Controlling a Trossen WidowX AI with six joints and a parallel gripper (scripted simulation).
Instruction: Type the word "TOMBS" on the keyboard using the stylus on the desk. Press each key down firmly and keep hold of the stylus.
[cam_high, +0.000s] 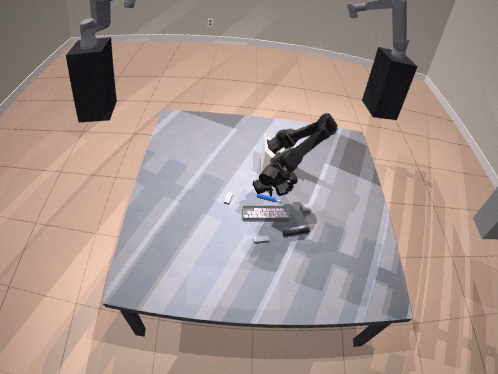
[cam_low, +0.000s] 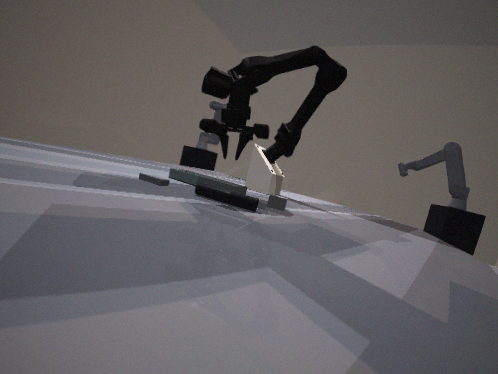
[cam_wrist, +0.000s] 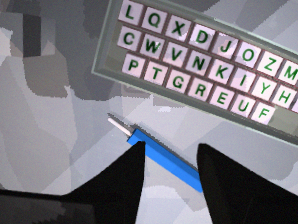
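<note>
My gripper tip is now 40 mm past the blue stylus, 20 mm to the right of it and 80 mm above it. From my gripper tip the other things lie so: small grey cube (20 mm ahead, 160 mm to the left, 70 mm below); then dark bar (150 mm ahead, 90 mm to the left, 70 mm below).
</note>
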